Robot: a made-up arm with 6 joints.
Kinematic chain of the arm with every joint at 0, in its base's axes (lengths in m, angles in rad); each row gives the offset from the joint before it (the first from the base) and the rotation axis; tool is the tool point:
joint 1: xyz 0 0 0.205 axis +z
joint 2: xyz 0 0.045 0 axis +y
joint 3: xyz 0 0 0.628 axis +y
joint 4: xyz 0 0 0.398 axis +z
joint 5: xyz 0 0 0 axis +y
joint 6: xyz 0 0 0.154 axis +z
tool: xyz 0 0 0
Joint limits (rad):
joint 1: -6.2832..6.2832
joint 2: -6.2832..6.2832
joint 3: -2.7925..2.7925
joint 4: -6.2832..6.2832
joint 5: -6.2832..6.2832
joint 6: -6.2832..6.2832
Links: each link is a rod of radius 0.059 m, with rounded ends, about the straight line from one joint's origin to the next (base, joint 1, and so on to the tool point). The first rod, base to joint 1, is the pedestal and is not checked.
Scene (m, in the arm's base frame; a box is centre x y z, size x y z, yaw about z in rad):
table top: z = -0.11
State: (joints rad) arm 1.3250 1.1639 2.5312 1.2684 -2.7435 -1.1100
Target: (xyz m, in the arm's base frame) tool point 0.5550 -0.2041 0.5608
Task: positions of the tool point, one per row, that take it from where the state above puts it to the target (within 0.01 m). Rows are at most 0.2 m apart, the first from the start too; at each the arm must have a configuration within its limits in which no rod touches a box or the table.
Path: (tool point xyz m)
1: 0.2557 0.4155 0.2542
2: 0.3825 0.3510 0.2928
3: 0.4895 0.2472 0.3430
4: 0.5615 0.1104 0.4050
5: 0.5858 -0.0464 0.4780
6: 0.5550 -0.2041 0.5608

